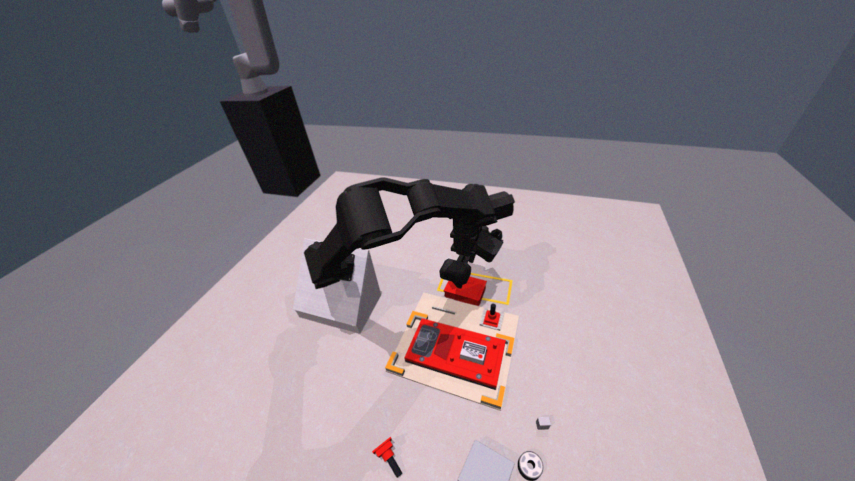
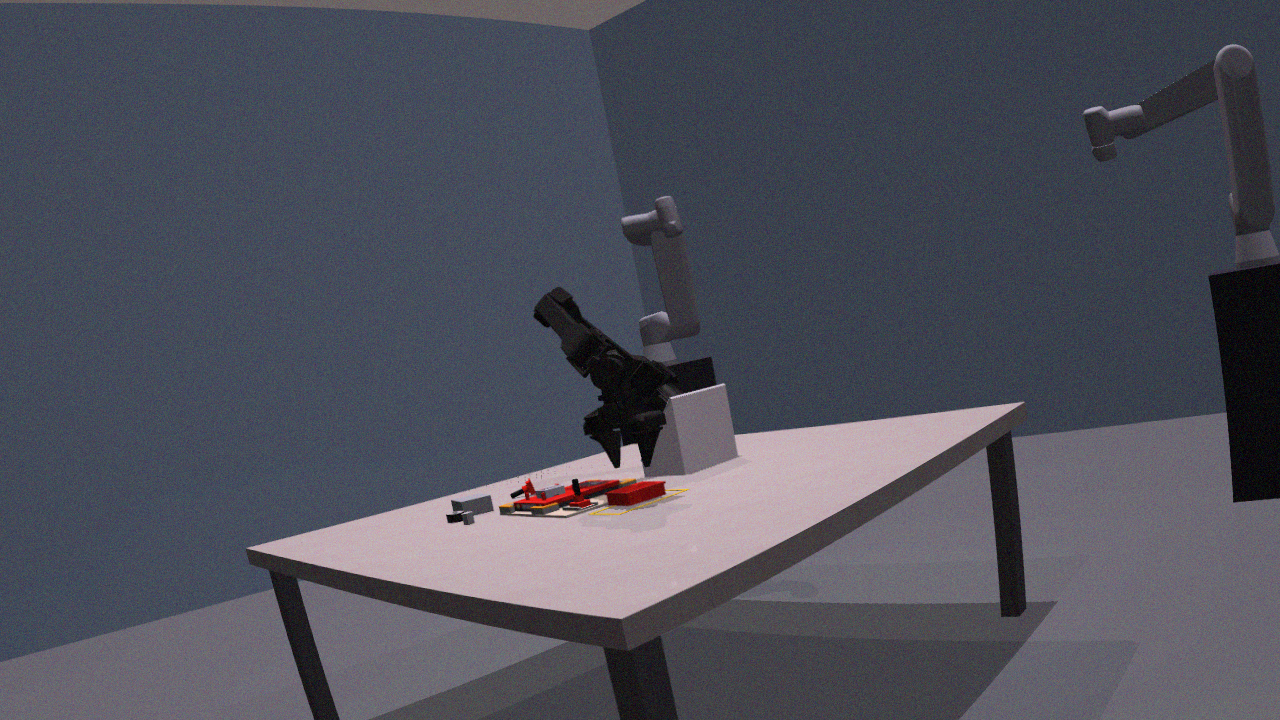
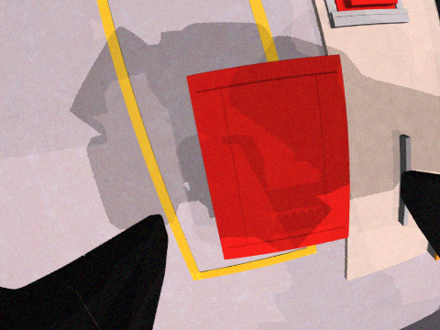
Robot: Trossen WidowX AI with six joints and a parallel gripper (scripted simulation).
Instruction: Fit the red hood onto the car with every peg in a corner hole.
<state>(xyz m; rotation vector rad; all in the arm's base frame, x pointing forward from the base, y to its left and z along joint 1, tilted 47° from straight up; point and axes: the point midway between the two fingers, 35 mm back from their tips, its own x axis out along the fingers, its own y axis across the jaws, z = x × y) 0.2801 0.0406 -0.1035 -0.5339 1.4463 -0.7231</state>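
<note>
Now: the hood 5 cm below my gripper tip. The rest, counted from my gripper tip: white engine block (18 cm to the right, 6 cm ahead, 4 cm below).
</note>
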